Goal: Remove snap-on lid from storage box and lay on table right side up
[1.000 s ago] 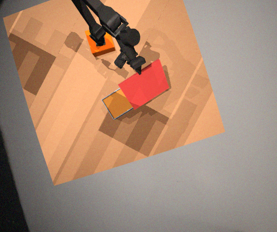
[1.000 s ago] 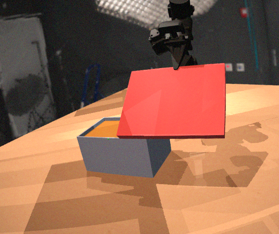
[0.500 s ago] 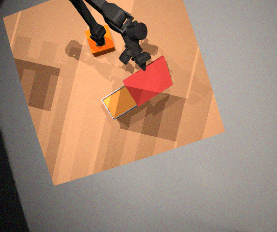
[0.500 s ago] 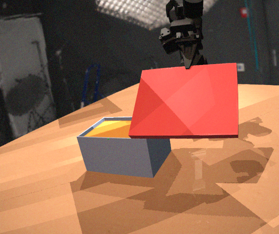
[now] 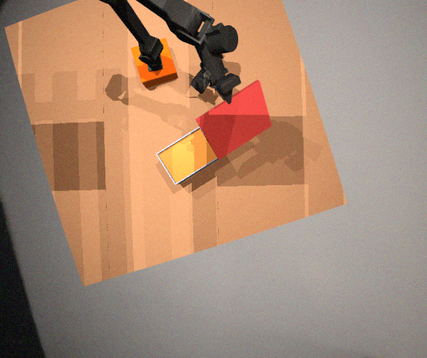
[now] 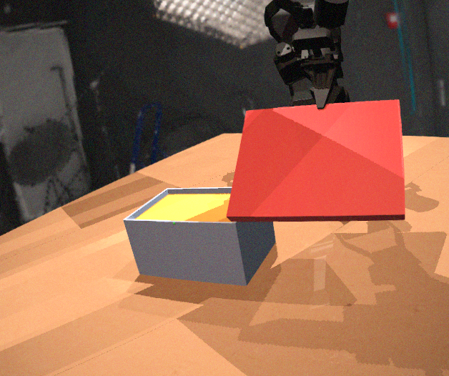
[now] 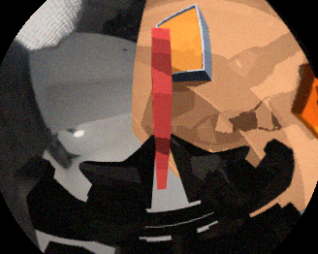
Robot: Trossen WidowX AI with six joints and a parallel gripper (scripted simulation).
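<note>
Right now my gripper tip is 60 mm short of the red lid, 30 mm to the right of it and 50 mm above it. From my gripper tip the other things lie so: storage box (140 mm ahead, 180 mm to the right, 180 mm below).
</note>
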